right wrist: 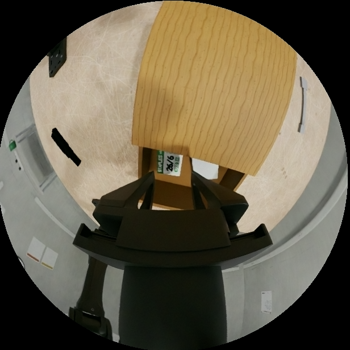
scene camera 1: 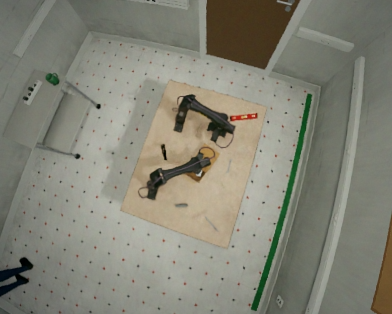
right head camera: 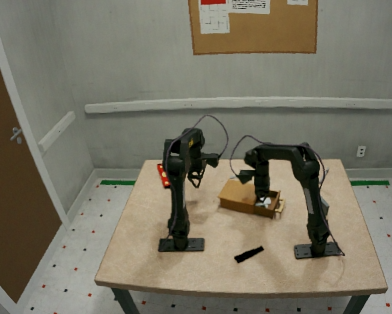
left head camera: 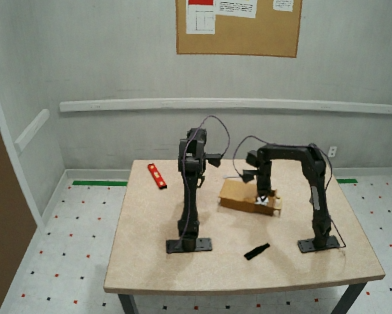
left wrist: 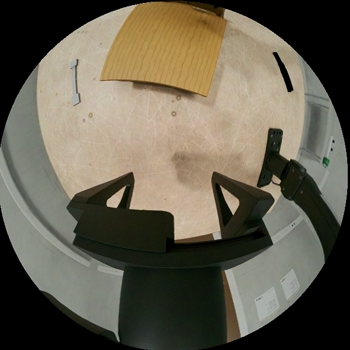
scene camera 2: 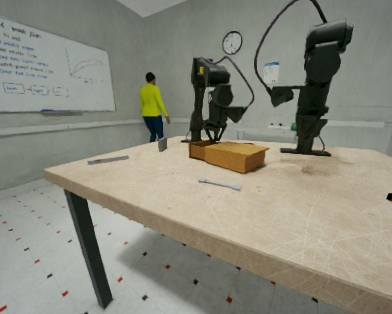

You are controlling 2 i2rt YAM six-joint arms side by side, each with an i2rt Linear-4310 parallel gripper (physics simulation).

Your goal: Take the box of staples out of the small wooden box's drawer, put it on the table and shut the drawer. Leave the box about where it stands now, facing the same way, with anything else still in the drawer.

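Places are measured from the left arm's base along level axes (x ahead, y left, z up), in metres.
Where they show: left gripper, between the fingertips: [right head camera: 199,183] [left head camera: 199,182] [scene camera 2: 303,141]; right gripper, between the fingertips: [right head camera: 262,200] [left head camera: 262,198] [scene camera 2: 215,142]; left arm's base, origin of its link: [scene camera 1: 180,120] [right head camera: 181,245] [left head camera: 189,246] [scene camera 2: 303,152]; right arm's base, origin of its link: [right head camera: 316,250] [left head camera: 318,244].
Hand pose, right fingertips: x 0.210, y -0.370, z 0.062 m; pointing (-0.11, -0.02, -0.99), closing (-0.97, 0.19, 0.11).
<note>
Things, the pixels of their top centre, and the offset from my right fingertips.
- small wooden box, centre of its top: [scene camera 2: 236,146] [right head camera: 240,191] [left head camera: 239,190] [scene camera 1: 205,157] 0.069 m ahead, 0.101 m left, 0.004 m up
- table with its drawer, centre of its top: [scene camera 2: 211,142] [right head camera: 263,196] [left head camera: 263,195] [scene camera 1: 196,170] 0.022 m ahead, 0.010 m right, 0.002 m up
- red level, centre of its top: [left head camera: 156,175] [scene camera 1: 243,117] 0.298 m ahead, 0.516 m left, 0.049 m down
- black item, centre of its top: [right head camera: 249,253] [left head camera: 258,249] 0.272 m back, 0.078 m left, 0.050 m down
- grey tool, centre of its top: [scene camera 2: 219,182] 0.264 m ahead, 0.091 m left, 0.054 m down
- grey block, centre of its top: [right head camera: 323,200] [scene camera 2: 162,138] 0.026 m back, 0.294 m right, 0.002 m down
- grey strip, centre of its top: [scene camera 2: 108,157] 0.230 m ahead, 0.379 m right, 0.046 m down
The small wooden box [left head camera: 239,191] [right head camera: 237,192] [scene camera 2: 245,156] [left wrist: 165,50] [right wrist: 215,85] stands on the table with its drawer [scene camera 2: 198,151] [right wrist: 172,191] pulled partly out. The green and white box of staples [right wrist: 170,163] lies in the drawer, beside a white item [right wrist: 206,169]. My right gripper [right wrist: 172,175] [scene camera 2: 215,139] is partly open, low over the drawer. Its fingertips stand either side of the staples in the right wrist view; contact and exact depth cannot be told. My left gripper [left wrist: 172,175] [right head camera: 196,180] is wide open and empty, above the table away from the box.
A red level [left head camera: 157,176] [scene camera 1: 244,117] lies at the far left in the left head view. A black item [left head camera: 257,251] [right wrist: 66,146] lies between the arm bases. Behind the box lies a grey tool [scene camera 2: 220,184] [left wrist: 75,82]. A grey block [scene camera 2: 162,144] and grey strip [scene camera 2: 108,160] are on the table.
</note>
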